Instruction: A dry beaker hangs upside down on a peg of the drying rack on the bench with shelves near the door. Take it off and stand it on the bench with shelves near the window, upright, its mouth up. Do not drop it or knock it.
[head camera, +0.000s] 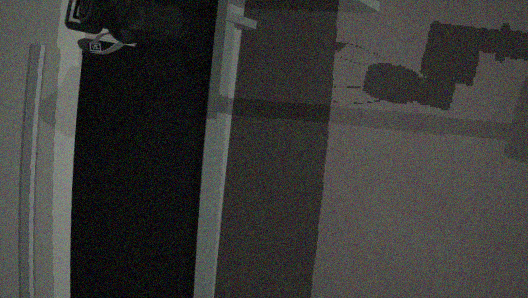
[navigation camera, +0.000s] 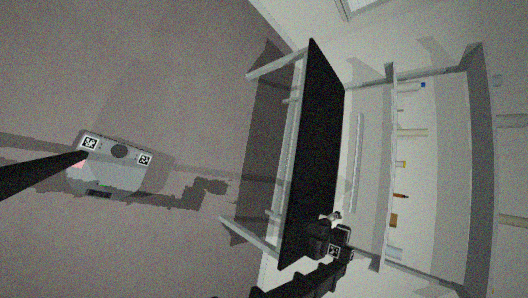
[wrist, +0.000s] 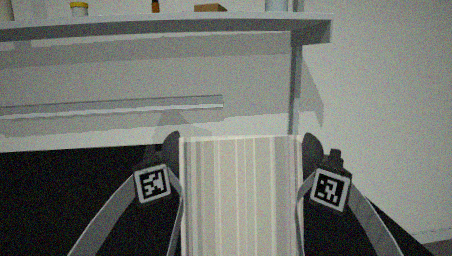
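Where they show: gripper, fingertip midpoint: (wrist: 241, 151); robot's base, origin of the base link: (navigation camera: 119, 150).
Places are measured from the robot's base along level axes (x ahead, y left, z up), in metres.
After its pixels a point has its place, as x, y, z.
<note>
My gripper (head camera: 111, 44) (navigation camera: 330, 217) (wrist: 241, 151) @[-0.025, -0.768, 1.034] is shut on the beaker (wrist: 240, 200) @[-0.025, -0.690, 1.042], which shows in the wrist view as a pale, see-through, striped wall between the two finger pads. Which end is its mouth I cannot tell. The black-topped bench with shelves (head camera: 140, 175) @[0.328, -0.977, 0.762] (navigation camera: 317, 125) @[0.570, -0.898, 0.763] (wrist: 60, 200) @[0.450, -1.081, 0.762] stands against the wall, with a window (navigation camera: 367, 4) @[2.008, -1.022, 1.013] at the top of the navigation view. The gripper is over the bench's near end in the navigation view; the gap below the beaker is hidden. The drying rack does not show.
A long bar (head camera: 32, 175) @[0.484, -1.444, 0.921] (navigation camera: 356, 160) @[0.499, -1.441, 0.926] (wrist: 150, 105) @[0.326, -1.472, 0.934] runs along the bench's back. The shelf (navigation camera: 393, 115) (wrist: 175, 25) @[0.170, -1.339, 1.200] above carries a yellow-lidded jar (navigation camera: 401, 164) @[0.451, -1.300, 1.256] (wrist: 79, 10) @[0.448, -1.301, 1.256], an orange bottle (navigation camera: 400, 195) @[0.249, -1.387, 1.264] (wrist: 155, 6) @[0.244, -1.388, 1.268], a brown box (navigation camera: 394, 220) @[0.071, -1.356, 1.245] (wrist: 210, 8) @[0.066, -1.354, 1.246] and a pale blue cylinder (wrist: 276, 5) @[-0.129, -1.365, 1.250].
</note>
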